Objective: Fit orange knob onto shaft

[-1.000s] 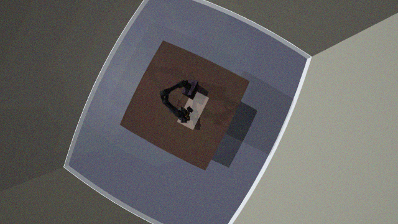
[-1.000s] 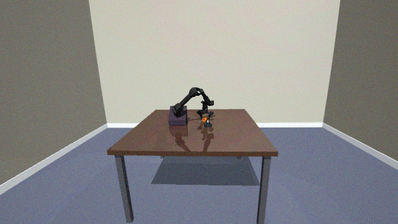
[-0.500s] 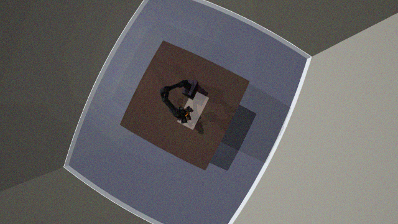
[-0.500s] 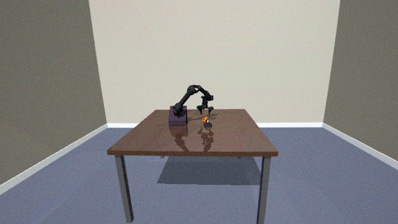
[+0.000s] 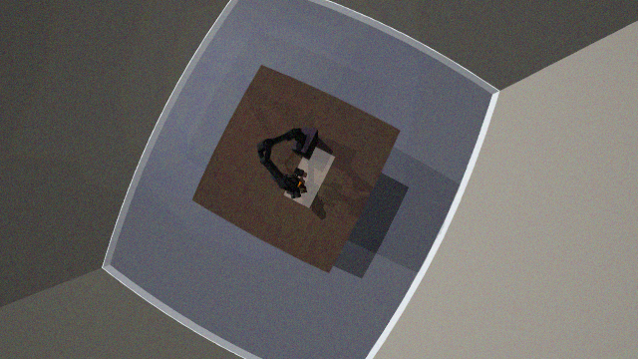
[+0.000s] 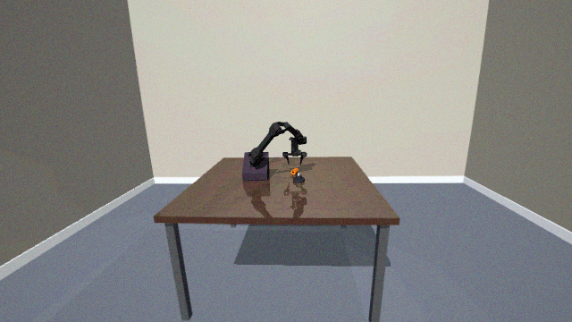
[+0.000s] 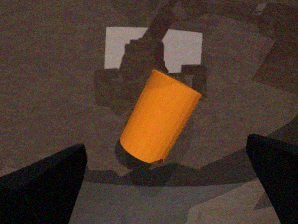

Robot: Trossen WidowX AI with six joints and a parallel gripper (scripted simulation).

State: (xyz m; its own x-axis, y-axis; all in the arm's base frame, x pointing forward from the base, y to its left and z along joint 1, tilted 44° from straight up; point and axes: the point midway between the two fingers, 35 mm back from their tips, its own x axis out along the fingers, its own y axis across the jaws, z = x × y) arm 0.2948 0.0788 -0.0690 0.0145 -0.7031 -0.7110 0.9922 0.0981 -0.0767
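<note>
Right now my gripper tip is 5 cm above the orange knob, 1 cm to the right of it and 1 cm short of it. From my gripper tip the other things lie so: dark round pedestal: 17 cm to the right, 4 cm below, 4 cm ahead.
</note>
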